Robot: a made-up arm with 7 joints. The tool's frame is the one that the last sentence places.
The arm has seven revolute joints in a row. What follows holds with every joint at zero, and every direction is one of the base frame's. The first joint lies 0.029 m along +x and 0.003 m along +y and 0.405 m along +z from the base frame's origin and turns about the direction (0, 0.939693, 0.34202), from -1.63 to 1.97 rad. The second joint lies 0.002 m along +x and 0.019 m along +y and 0.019 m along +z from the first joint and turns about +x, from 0.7 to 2.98 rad. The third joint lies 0.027 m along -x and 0.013 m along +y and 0.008 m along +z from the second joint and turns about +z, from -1.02 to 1.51 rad. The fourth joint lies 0.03 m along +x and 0.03 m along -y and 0.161 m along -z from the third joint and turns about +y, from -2.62 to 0.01 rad. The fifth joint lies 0.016 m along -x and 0.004 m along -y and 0.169 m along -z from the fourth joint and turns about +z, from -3.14 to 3.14 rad. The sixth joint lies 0.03 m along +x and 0.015 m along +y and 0.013 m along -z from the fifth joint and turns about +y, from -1.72 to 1.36 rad. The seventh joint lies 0.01 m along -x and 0.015 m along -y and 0.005 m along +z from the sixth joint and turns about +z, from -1.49 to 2.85 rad. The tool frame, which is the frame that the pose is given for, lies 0.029 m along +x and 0.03 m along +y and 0.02 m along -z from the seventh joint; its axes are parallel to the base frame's.
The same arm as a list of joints. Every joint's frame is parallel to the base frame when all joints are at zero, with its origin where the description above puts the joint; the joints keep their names.
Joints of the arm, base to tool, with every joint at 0 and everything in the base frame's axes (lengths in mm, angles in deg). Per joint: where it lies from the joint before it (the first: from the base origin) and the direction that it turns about. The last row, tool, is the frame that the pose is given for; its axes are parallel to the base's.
joint 1: axis 0 0.9397 0.342 xyz 29 3 405
joint 2: axis 1 0 0 xyz 2 19 19
joint 3: axis 0 0 1 xyz -27 13 8
joint 4: axis 0 1 0 xyz 30 -30 -161
joint 5: axis 0 0 1 xyz -16 -4 -169
joint 6: axis 0 1 0 xyz 30 15 -13
joint 7: axis 0 0 1 xyz -10 -15 5
tool: xyz 29 30 -20
Joint limits (deg, base to tool): -93.39..112.87 40.11..170.74 -58.44..86.52 -150.11..0.57 -179.91..179.91 -98.55..77.92 -85.37..163.29

